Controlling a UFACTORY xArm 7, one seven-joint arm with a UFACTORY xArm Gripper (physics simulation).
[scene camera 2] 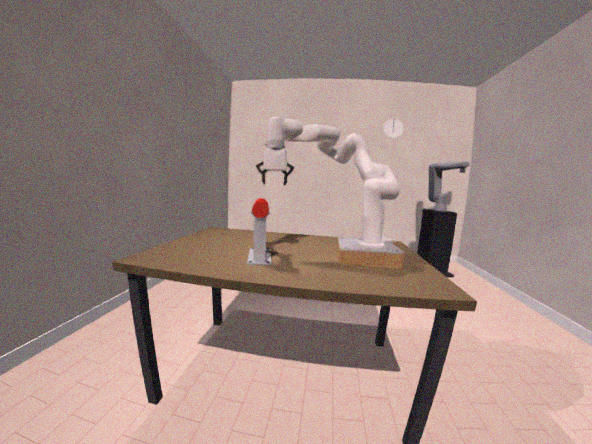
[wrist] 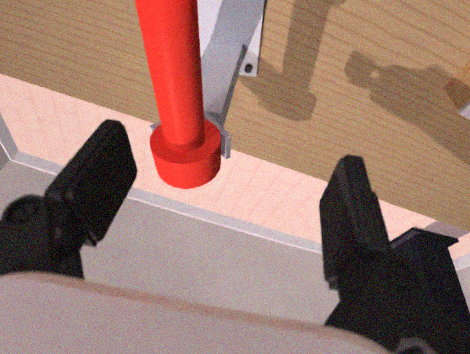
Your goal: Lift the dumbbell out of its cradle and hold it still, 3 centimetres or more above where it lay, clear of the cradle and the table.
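Frame: origin at the arm's base, x ahead, y left, z up, level; centimetres.
Seen in the pictures: gripper, fingertip midpoint: [scene camera 2: 274, 184] [wrist: 228, 162]; arm's base, origin of the base link: [scene camera 2: 371, 244].
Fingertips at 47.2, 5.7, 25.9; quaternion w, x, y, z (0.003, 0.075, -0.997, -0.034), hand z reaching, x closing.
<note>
Pixels of each thing's top centre, then the offset from my fingertips to it, as dx, dy, dz. Level surfaces: height alone.
- red dumbbell, middle of its top: [wrist: 161, 99] [scene camera 2: 261, 199] +5.2, +3.0, -6.7
- grey cradle, middle of its top: [wrist: 180, 68] [scene camera 2: 260, 209] +5.2, +3.0, -10.9
- table, its level: dz -32.5
The red dumbbell [scene camera 2: 260, 208] [wrist: 176, 70] lies on top of the grey cradle [scene camera 2: 259, 240] [wrist: 227, 60]. In the scene view it is seen nearly end-on. In the wrist view its handle runs up out of the frame from the near end weight, and its far end is out of view. The cradle's upright rises from a flat plate on the table [scene camera 2: 200, 255] [wrist: 65, 45]. My gripper [scene camera 2: 274, 183] [wrist: 228, 162] is open and empty, pointing down, above the dumbbell and a little to its right in the scene view. In the wrist view the near weight shows nearer the left finger.
The white arm stands on a wooden block [scene camera 2: 370, 258] at the table's right side. A black pedestal [scene camera 2: 436, 240] with a grey device stands on the floor behind the table to the right. Shadows of the arm and dumbbell fall on the table.
</note>
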